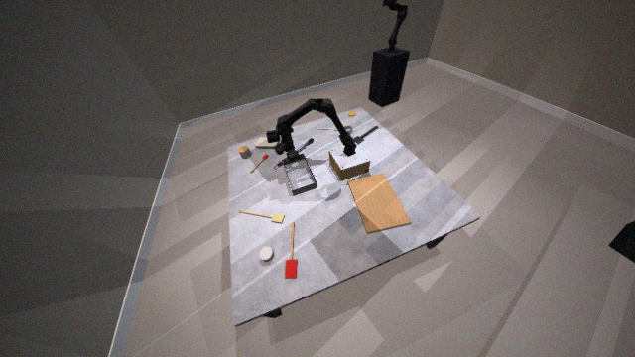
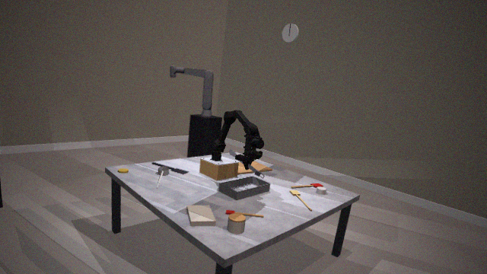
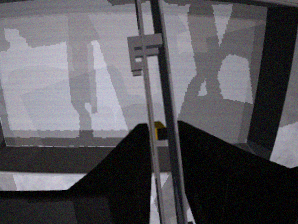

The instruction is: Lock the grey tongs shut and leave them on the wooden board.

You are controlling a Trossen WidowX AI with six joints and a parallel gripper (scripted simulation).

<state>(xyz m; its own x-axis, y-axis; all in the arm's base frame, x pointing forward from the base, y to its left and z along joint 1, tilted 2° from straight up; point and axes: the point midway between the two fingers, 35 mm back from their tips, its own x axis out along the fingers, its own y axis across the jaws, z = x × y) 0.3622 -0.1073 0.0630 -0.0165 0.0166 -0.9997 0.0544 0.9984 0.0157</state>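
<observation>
The wooden board lies 45 cm to the left of my gripper tip, 32 cm behind it and 15 cm below it. Also, from my gripper tip: hinge slider 3 cm above, 1 cm ahead; book 46 cm to the right, 14 cm below, 8 cm ahead; roasting tin 13 cm below, 2 cm to the left, 1 cm behind.
</observation>
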